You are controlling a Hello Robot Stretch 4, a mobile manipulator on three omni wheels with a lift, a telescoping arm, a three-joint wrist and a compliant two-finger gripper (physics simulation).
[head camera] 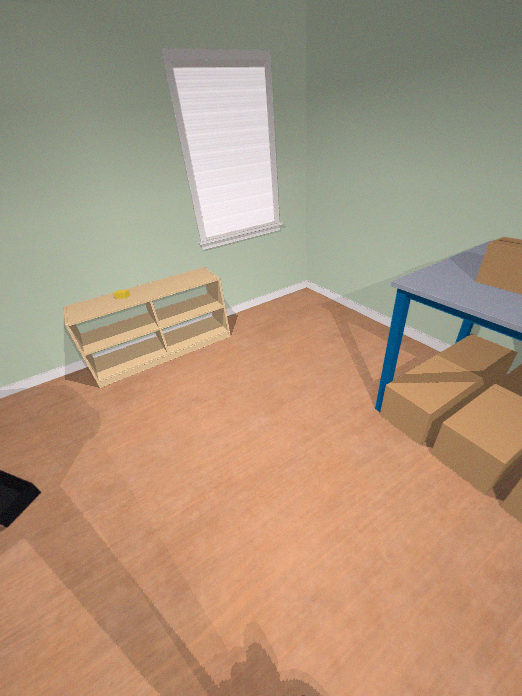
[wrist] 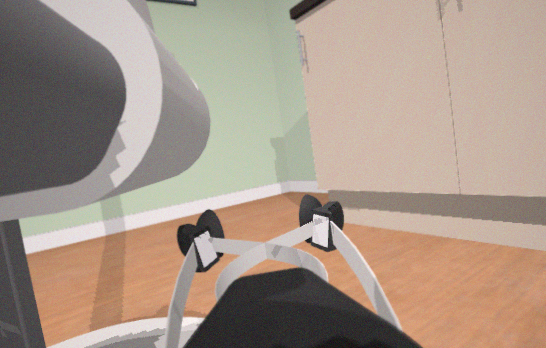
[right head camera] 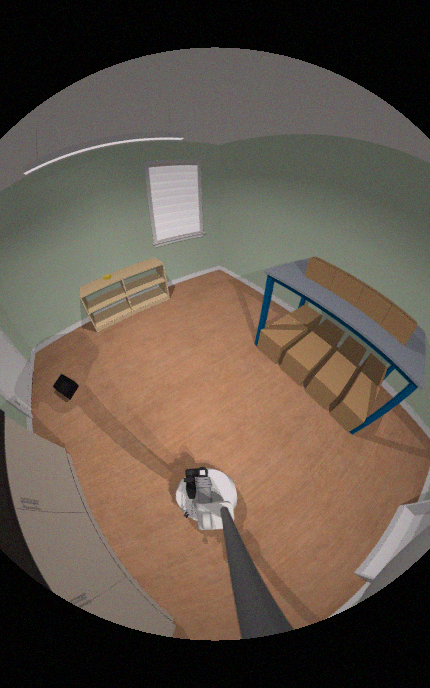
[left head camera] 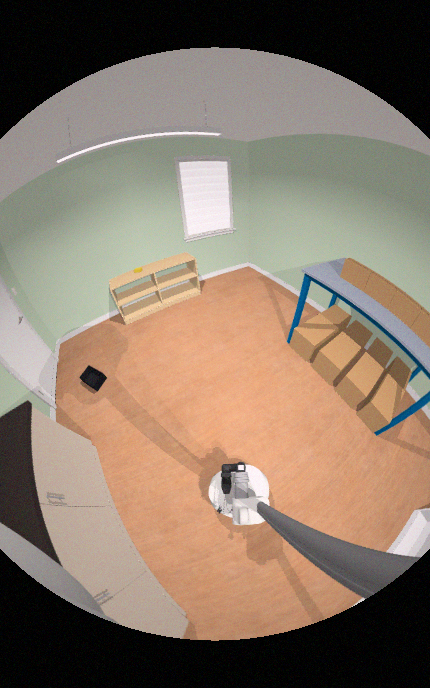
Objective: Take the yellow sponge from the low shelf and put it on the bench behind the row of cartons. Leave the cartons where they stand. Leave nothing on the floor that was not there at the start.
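Low wooden shelf (left head camera: 161, 299), same spot as (head camera: 166, 346). Window (left head camera: 204, 181), same spot as (head camera: 226, 124).
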